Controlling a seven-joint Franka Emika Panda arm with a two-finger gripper.
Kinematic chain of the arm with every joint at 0, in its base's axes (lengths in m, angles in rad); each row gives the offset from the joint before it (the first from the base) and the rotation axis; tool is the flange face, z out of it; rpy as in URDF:
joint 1: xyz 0 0 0.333 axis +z
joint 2: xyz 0 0 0 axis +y
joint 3: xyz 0 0 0.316 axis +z
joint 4: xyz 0.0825 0 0 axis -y
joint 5: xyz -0.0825 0 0.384 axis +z
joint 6: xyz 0 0 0 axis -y
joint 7: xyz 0.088 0 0 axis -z
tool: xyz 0 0 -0.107 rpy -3.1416 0 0
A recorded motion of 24 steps. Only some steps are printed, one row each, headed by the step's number.
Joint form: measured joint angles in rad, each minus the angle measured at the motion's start. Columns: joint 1, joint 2, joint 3, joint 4, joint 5, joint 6, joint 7.
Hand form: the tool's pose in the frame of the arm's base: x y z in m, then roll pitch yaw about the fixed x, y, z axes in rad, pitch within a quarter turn. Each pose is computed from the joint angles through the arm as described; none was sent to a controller.
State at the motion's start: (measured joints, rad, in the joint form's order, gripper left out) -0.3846 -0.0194 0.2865 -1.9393 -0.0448 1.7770 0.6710
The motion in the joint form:
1: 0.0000 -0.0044 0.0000 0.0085 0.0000 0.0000 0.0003
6: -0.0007 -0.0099 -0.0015 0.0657 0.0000 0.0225 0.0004
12: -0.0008 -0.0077 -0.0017 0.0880 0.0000 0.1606 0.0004
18: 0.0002 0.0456 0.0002 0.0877 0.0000 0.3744 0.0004
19: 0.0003 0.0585 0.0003 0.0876 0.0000 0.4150 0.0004
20: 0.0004 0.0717 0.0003 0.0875 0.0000 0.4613 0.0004
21: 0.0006 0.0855 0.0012 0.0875 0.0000 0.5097 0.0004
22: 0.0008 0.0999 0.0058 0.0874 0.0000 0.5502 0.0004
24: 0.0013 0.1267 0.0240 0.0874 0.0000 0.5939 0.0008
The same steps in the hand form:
1: 0.5354 -0.0556 0.4841 3.0212 0.0721 -0.7622
6: 0.5456 -0.0573 0.5156 3.0726 0.0043 -0.7610
12: 0.5631 -0.0584 0.5378 -3.1118 -0.1194 -0.7597
18: 0.5920 -0.0614 0.5307 -2.9962 -0.2362 -0.7681
19: 0.5975 -0.0623 0.5279 -2.9748 -0.2556 -0.7718
20: 0.6033 -0.0634 0.5256 -2.9495 -0.2790 -0.7770
21: 0.6092 -0.0638 0.5234 -2.9225 -0.3033 -0.7824
22: 0.6146 -0.0621 0.5198 -2.9006 -0.3207 -0.7835
24: 0.6229 -0.0528 0.5095 -2.8796 -0.3284 -0.7713

